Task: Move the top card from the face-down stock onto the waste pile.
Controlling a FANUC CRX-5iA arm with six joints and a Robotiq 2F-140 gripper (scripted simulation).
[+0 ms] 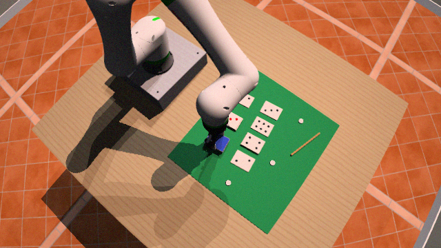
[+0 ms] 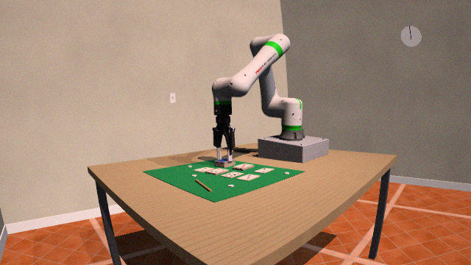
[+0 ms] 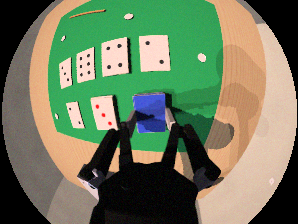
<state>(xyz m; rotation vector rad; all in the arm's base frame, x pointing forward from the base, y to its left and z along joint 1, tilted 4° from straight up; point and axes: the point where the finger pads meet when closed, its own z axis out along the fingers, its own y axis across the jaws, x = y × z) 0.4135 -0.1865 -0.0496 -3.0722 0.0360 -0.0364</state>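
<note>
The card is 3 cm below my hand. Also, from my hand: wooden stick 36 cm ahead, 18 cm to the left, 5 cm below; then green mat 15 cm ahead, 9 cm to the left, 7 cm below.
</note>
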